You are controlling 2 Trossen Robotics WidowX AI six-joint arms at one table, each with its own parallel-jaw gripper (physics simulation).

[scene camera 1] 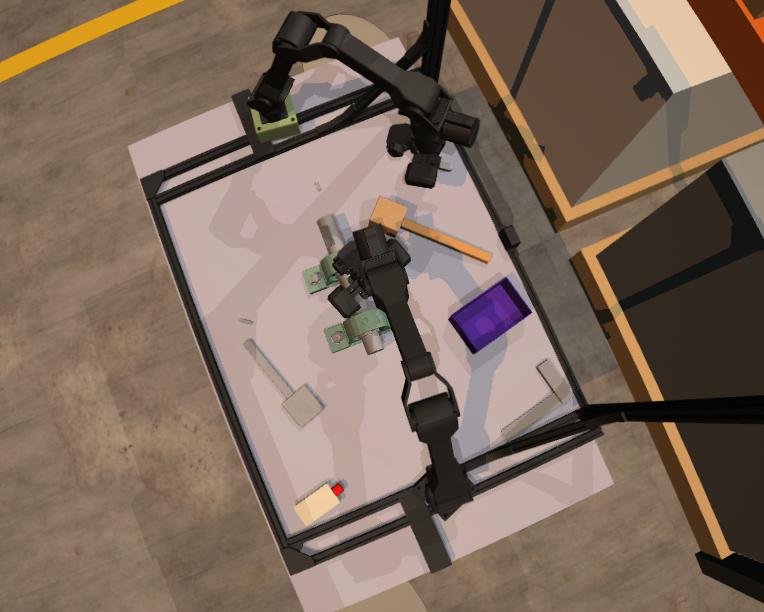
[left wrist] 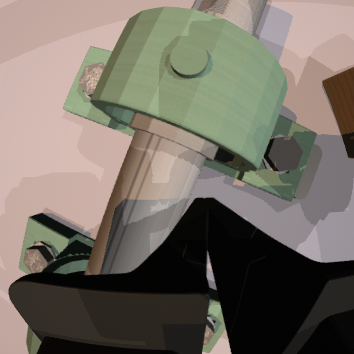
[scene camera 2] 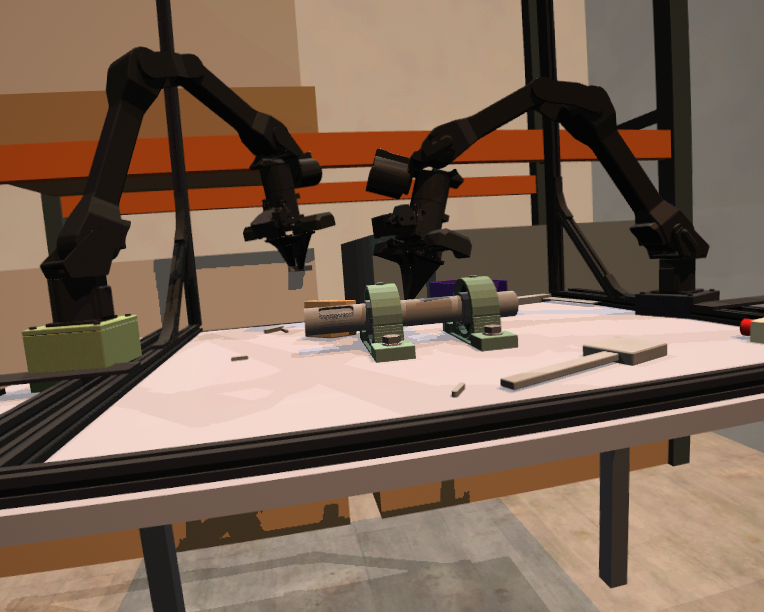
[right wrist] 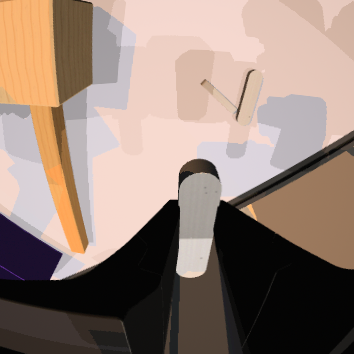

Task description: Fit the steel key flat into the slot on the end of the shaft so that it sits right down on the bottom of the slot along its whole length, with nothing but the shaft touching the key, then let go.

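Frame: origin at the left arm's base, x left, y up, z ahead, level; millimetres.
Seen in the pictures: left gripper, fingertip midpoint: [left wrist: 203, 206]; right gripper, fingertip midpoint: [scene camera 1: 432, 163] [scene camera 2: 297, 269] [right wrist: 195, 208]; left arm's base, link origin: [scene camera 1: 445, 488] [scene camera 2: 676, 292]; right arm's base, link origin: [scene camera 1: 272, 109] [scene camera 2: 83, 322].
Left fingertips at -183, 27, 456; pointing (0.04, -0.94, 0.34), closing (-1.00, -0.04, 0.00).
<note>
Offsets run from my left fingertips to a thing's top centre, as dx, dy, dz. "*": to the spot under its first point.
The steel key {-289, +64, +59} [scene camera 1: 447, 167] [scene camera 2: 295, 279] [right wrist: 198, 230] is a pale grey bar with rounded ends. My right gripper [scene camera 2: 295, 267] [right wrist: 195, 208] is shut on it and holds it above the table, away from the shaft. The shaft {+24, +11, +10} [scene camera 1: 329, 234] [scene camera 2: 433, 311] [left wrist: 162, 167] lies level through two green bearing blocks [scene camera 2: 384, 318] [scene camera 2: 481, 304]. Its slot {* -10, -5, +121} [scene camera 2: 336, 313] shows on the end at the left in scene camera 2, with no key in it. My left gripper [scene camera 2: 411, 291] [left wrist: 203, 206] is shut and empty over the middle of the shaft; whether it touches the shaft is unclear.
An orange wooden mallet [scene camera 1: 389, 214] [right wrist: 27, 52] and purple bin {-151, +6, -256} [scene camera 1: 489, 316] [right wrist: 22, 255] lie near the arms. A grey mallet {+282, -50, -31} [scene camera 1: 302, 405] [scene camera 2: 634, 350], small loose pieces {-88, -59, +247} [scene camera 1: 317, 186] {+253, -59, +121} [scene camera 1: 246, 320] {-311, -57, +119} [right wrist: 250, 97] and a bottle {+400, -38, -292} [scene camera 1: 316, 504] lie on the table.
</note>
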